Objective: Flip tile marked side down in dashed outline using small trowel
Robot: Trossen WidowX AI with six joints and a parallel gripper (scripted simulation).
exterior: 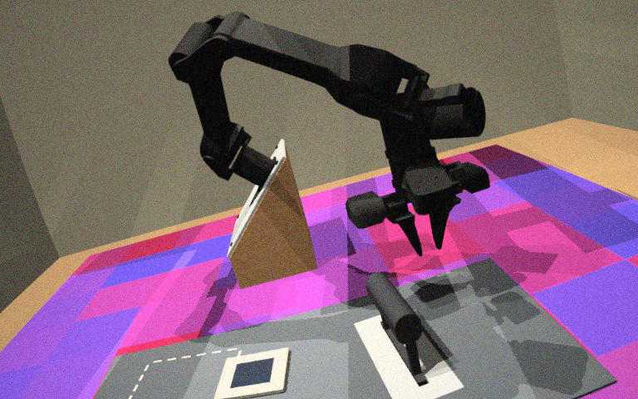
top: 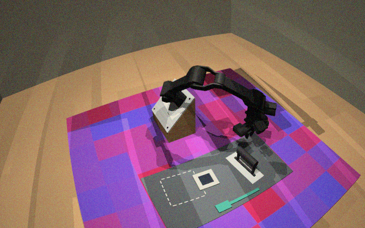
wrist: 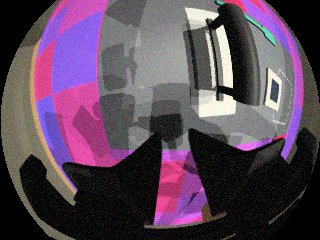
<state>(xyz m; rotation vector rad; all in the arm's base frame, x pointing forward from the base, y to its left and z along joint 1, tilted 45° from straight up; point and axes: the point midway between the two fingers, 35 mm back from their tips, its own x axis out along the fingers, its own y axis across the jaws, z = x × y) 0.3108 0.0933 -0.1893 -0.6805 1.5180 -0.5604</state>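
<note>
The grey mat is 210 mm to the right of my gripper tip, 100 mm below it and 90 mm ahead of it. The rest, counted from my gripper tip: tile 270 mm to the right, 80 mm below, 60 mm ahead; green trowel 230 mm to the right, 230 mm ahead, 80 mm below.
</note>
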